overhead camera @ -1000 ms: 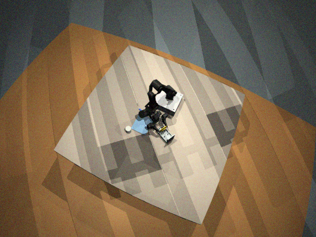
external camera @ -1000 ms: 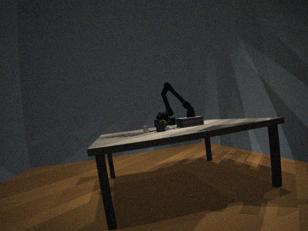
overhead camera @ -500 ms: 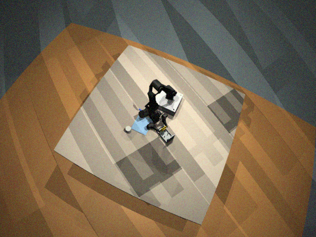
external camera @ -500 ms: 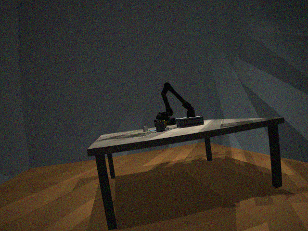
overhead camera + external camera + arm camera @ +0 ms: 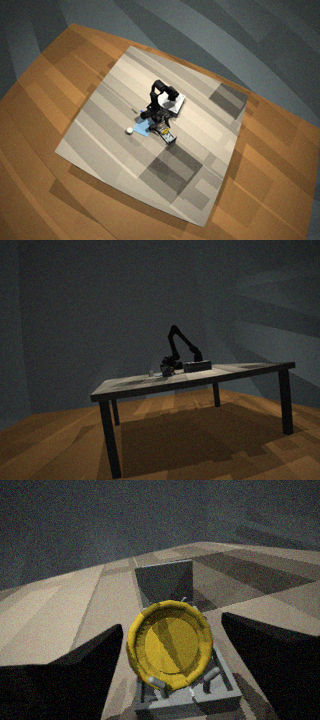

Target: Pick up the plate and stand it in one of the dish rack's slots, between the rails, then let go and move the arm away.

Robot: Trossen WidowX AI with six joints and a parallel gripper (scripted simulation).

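My gripper tip is 10 mm past the yellow plate and 10 mm above it. Round my gripper tip: blue spoon: 130 mm behind, 200 mm to the right, 50 mm below; then white cup: 70 mm ahead, 270 mm to the right, 30 mm below; then grey dish rack: 20 mm ahead, 20 mm to the left, 30 mm below.
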